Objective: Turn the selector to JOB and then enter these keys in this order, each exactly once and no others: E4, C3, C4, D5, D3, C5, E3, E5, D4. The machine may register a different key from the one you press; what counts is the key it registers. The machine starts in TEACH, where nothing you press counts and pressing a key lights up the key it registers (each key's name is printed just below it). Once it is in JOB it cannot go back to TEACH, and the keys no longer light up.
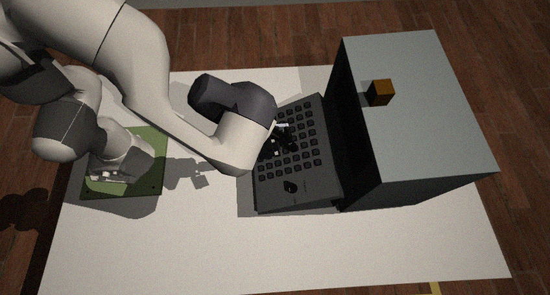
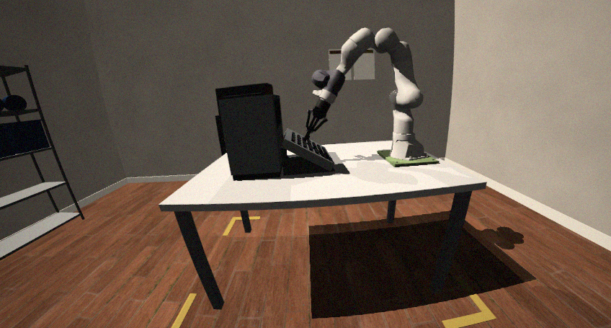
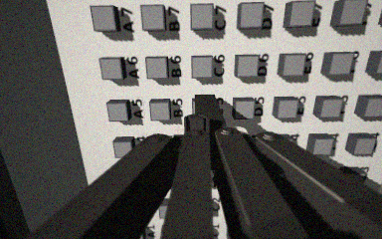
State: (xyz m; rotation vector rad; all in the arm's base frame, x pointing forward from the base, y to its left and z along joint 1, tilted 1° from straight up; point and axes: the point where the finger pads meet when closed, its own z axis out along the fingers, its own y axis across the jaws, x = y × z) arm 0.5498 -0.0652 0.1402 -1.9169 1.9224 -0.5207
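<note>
Right now the key C5 is 20 mm ahead of my hand and 30 mm below it. The rest, counted from my hand: a5 key 80 mm ahead, 10 mm above; c6 key 20 mm ahead, 30 mm to the right, 30 mm below; sloped keypad 20 mm ahead, 20 mm to the right, 80 mm below.
</note>
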